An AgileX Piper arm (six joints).
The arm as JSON. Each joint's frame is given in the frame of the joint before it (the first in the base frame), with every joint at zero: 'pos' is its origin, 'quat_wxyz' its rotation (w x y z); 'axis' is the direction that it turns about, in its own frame. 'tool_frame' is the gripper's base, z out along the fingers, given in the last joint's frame.
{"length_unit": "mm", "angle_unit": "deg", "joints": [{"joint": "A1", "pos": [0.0, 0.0, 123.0], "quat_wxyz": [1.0, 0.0, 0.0, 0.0], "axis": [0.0, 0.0, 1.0]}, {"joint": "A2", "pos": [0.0, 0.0, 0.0], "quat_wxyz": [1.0, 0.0, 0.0, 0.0], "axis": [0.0, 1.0, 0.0]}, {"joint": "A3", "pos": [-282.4, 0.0, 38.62], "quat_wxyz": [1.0, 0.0, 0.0, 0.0], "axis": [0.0, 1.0, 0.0]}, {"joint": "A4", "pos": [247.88, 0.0, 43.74], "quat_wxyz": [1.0, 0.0, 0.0, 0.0], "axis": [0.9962, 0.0, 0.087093]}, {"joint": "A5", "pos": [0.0, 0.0, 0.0], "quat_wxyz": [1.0, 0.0, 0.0, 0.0], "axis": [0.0, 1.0, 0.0]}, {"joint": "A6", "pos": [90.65, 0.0, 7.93], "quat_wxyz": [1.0, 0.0, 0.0, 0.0], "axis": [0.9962, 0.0, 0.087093]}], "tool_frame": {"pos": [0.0, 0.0, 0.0], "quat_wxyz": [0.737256, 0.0, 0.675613, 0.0]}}
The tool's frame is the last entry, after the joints.
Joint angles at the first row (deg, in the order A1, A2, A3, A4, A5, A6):
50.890, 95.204, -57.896, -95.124, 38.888, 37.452
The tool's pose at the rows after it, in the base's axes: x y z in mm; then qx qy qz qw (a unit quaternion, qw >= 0):
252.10, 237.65, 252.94, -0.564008, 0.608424, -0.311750, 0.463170
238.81, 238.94, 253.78, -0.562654, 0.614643, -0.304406, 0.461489
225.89, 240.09, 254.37, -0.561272, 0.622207, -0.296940, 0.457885
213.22, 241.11, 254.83, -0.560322, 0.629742, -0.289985, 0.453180
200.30, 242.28, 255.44, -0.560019, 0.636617, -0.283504, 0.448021
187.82, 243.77, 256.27, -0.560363, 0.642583, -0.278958, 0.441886
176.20, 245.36, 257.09, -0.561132, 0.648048, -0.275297, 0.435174
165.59, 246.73, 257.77, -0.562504, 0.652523, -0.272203, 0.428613
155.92, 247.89, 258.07, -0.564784, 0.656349, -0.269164, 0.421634
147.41, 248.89, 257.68, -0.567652, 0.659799, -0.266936, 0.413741
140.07, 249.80, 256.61, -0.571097, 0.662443, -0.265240, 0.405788
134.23, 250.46, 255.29, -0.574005, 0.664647, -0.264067, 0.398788
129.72, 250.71, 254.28, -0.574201, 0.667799, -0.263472, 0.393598
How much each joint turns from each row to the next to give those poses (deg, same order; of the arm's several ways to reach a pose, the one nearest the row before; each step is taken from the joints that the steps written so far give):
2.183, -1.434, 1.329, 1.984, 1.402, -0.008
2.276, -1.413, 1.254, 2.421, 1.470, -0.235
2.307, -1.279, 1.034, 2.780, 1.566, -0.444
2.344, -1.172, 0.881, 2.834, 1.665, -0.512
2.490, -1.099, 0.730, 2.828, 1.823, -0.534
2.545, -0.895, 0.437, 2.788, 2.054, -0.680
2.446, -0.694, 0.205, 2.641, 2.063, -0.673
2.255, -0.563, 0.114, 2.329, 1.910, -0.571
2.049, -0.443, 0.063, 2.149, 1.684, -0.550
1.804, -0.261, 0.027, 1.979, 1.507, -0.523
1.549, -0.108, 0.046, 1.707, 1.242, -0.429
1.224, -0.017, 0.063, 1.360, 0.972, -0.267
0.959, 0.001, 0.051, 1.032, 0.908, 0.091

